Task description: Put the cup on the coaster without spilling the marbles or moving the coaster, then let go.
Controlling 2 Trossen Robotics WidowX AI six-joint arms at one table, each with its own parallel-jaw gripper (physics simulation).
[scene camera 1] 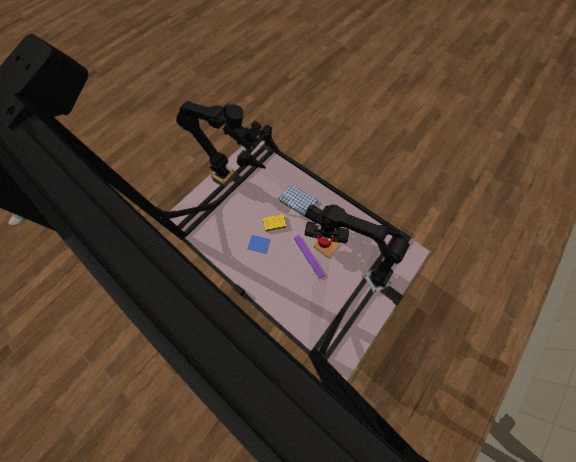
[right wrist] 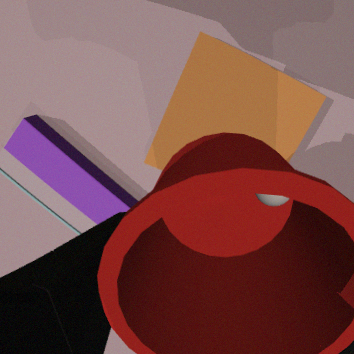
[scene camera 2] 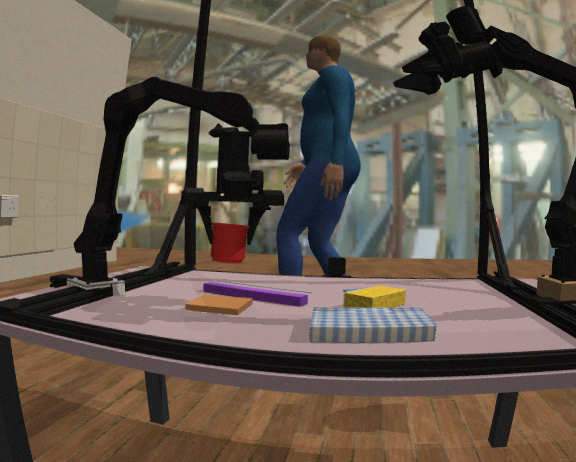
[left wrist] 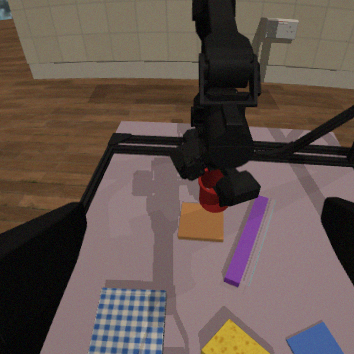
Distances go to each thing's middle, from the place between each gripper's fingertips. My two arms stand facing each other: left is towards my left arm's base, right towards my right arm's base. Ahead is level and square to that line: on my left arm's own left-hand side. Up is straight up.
The orange square coaster (scene camera 2: 207, 303) is 20 mm ahead of my right hand, 10 mm to the right of it and 110 mm below it. Also, from my right hand: purple bar (scene camera 2: 259, 293) 90 mm behind, 30 mm to the left, 100 mm below.
The purple bar is 130 mm behind my left hand, 280 mm to the right of it and 410 mm below it. From my left hand the other things lie so: orange square coaster 20 mm behind, 320 mm to the right, 420 mm below.
